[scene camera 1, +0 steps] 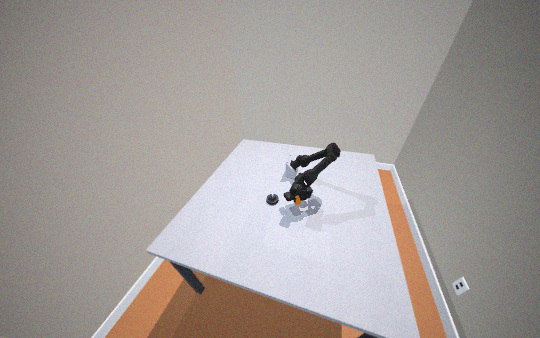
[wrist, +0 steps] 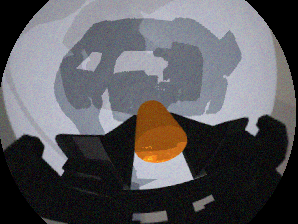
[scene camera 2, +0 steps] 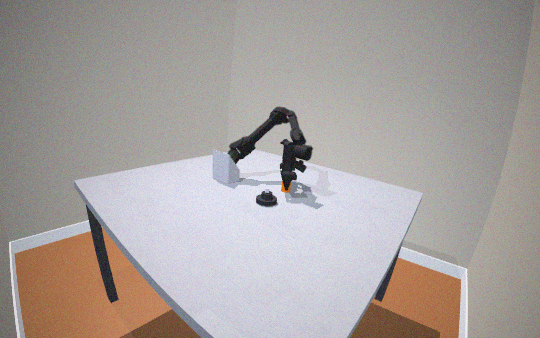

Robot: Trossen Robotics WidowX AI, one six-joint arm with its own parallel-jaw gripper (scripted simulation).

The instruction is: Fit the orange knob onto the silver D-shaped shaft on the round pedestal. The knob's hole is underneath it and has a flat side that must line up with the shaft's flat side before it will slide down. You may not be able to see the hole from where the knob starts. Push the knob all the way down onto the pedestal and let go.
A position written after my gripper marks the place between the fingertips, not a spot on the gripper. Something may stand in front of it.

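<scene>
Visible in the wrist view: an orange knob (wrist: pixel 159 138), together with my gripper (wrist: pixel 152 117).
</scene>
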